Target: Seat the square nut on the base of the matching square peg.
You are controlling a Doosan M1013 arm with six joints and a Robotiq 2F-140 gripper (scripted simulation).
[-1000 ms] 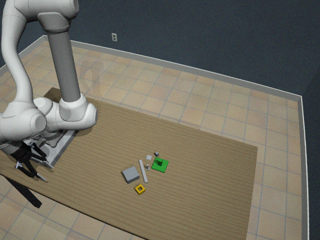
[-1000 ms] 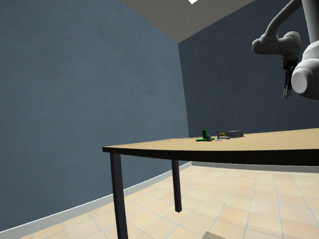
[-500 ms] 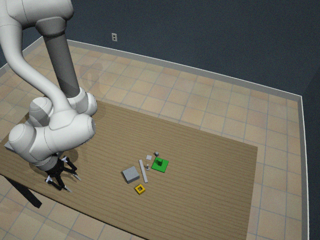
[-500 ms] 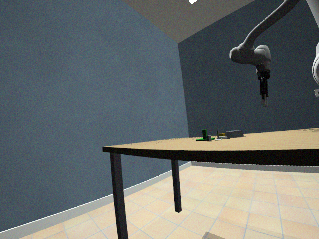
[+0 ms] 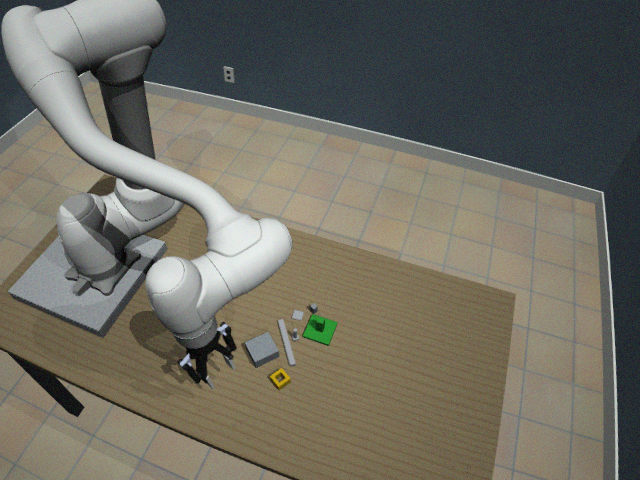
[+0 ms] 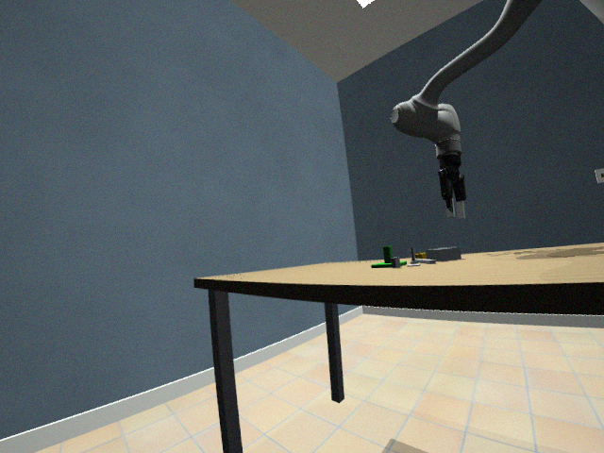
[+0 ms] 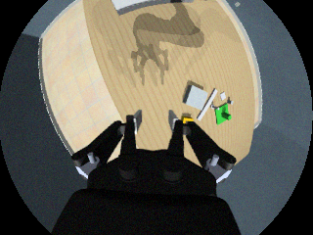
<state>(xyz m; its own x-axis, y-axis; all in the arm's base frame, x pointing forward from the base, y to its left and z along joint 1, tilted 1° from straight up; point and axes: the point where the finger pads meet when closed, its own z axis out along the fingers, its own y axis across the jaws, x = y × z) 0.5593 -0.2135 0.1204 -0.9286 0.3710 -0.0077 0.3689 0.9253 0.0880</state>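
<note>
My gripper is now 3 cm short of the grey block, 16 cm to the right of it and 15 cm above it. Also, from my hand: long grey bar (8 cm ahead, 21 cm to the left, 16 cm below).
</note>
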